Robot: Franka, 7 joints.
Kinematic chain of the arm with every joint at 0, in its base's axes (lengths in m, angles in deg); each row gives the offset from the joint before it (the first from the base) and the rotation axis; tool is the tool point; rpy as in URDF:
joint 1: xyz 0 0 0.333 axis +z
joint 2: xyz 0 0 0 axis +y
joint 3: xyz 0 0 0.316 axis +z
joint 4: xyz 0.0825 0 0 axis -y
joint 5: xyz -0.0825 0 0.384 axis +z
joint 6: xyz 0 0 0 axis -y
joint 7: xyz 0.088 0 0 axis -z
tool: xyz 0 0 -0.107 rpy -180 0 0
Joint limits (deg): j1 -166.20..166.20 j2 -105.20..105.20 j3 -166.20..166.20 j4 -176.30..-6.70 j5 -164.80..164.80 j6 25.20..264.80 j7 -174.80..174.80
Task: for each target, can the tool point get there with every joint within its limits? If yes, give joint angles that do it. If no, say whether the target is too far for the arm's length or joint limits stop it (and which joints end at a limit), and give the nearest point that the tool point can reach.
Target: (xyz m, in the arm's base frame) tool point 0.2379 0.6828 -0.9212
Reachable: no: too far | nearest point 0.1585 0.4550 -0.3223 | short by 0.646 m
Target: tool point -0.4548 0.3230 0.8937
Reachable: yes | joints -93.10 -5.85 -111.77 -73.55 41.93 171.30 -81.15
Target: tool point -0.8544 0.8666 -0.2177
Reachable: no: too far | nearest point -0.5487 0.5566 -0.0207 | short by 0.478 m
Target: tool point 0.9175 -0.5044 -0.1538
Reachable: no: too far | nearest point 0.6817 -0.3748 -0.0287 | short by 0.297 m
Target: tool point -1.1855 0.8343 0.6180
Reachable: no: too far | nearest point -0.6884 0.4845 0.4985 | short by 0.620 m
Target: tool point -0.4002 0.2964 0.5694
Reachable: yes | joints 78.70 -14.63 46.07 -125.29 111.75 69.54 -79.91
